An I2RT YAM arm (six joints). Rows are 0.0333 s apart.
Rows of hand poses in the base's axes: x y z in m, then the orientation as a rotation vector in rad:
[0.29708 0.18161 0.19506 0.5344 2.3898 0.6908]
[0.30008 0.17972 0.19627 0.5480 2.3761 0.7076]
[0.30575 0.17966 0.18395 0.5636 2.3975 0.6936]
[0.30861 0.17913 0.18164 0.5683 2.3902 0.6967]
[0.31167 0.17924 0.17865 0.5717 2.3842 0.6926]
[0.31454 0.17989 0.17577 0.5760 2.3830 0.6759]
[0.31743 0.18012 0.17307 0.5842 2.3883 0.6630]
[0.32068 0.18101 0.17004 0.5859 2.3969 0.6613]
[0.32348 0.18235 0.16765 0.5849 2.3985 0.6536]
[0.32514 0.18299 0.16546 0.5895 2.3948 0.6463]
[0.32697 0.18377 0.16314 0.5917 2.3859 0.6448]
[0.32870 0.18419 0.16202 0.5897 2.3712 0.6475]
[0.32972 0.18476 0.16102 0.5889 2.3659 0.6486]
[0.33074 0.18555 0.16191 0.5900 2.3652 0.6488]
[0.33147 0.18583 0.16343 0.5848 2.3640 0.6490]
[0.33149 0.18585 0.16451 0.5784 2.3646 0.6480]
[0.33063 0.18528 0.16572 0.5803 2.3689 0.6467]
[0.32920 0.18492 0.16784 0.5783 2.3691 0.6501]
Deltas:
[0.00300 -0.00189 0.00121 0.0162 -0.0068 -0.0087]
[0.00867 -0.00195 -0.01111 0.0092 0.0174 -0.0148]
[0.01153 -0.00248 -0.01342 0.0129 0.0126 -0.0195]
[0.01459 -0.00237 -0.01641 0.0111 0.0082 -0.0249]
[0.01746 -0.00172 -0.01929 0.0003 0.0079 -0.0327]
[0.02035 -0.00149 -0.02199 -0.0071 0.0151 -0.0395]
[0.02360 -0.00060 -0.02502 -0.0082 0.0235 -0.0379]
[0.02640 0.00074 -0.02741 -0.0140 0.0243 -0.0389]
[0.02806 0.00138 -0.02960 -0.0179 0.0223 -0.0451]
[0.02989 0.00216 -0.03192 -0.0181 0.0150 -0.0501]
[0.03162 0.00258 -0.03304 -0.0161 0.0011 -0.0534]
[0.03264 0.00315 -0.03404 -0.0153 -0.0039 -0.0545]
[0.03366 0.00394 -0.03315 -0.0149 -0.0042 -0.0554]
[0.03439 0.00422 -0.03163 -0.0160 -0.0071 -0.0525]
[0.03441 0.00424 -0.03055 -0.0184 -0.0090 -0.0485]
[0.03355 0.00367 -0.02934 -0.0191 -0.0044 -0.0486]
[0.03212 0.00331 -0.02722 -0.0171 -0.0049 -0.0463]

